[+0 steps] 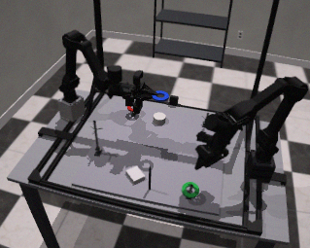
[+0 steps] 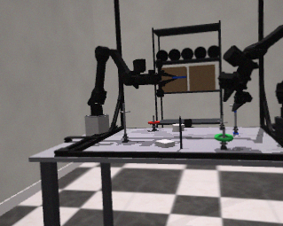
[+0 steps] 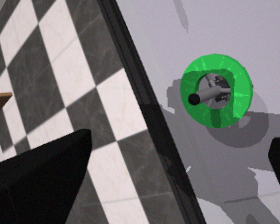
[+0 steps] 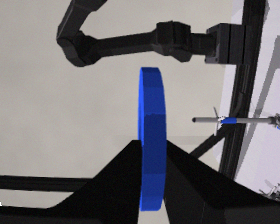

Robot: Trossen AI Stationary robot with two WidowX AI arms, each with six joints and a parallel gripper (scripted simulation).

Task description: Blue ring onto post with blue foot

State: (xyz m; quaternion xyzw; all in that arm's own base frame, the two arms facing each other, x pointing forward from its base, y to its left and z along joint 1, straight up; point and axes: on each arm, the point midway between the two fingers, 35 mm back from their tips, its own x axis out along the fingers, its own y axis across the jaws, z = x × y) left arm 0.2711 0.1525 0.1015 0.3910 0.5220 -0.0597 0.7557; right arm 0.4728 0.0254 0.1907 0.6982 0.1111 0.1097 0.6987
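The blue ring is 1 cm behind my right hand and 4 cm to the left of it. Round my right hand: white block: 20 cm ahead, 3 cm to the left, 29 cm below.
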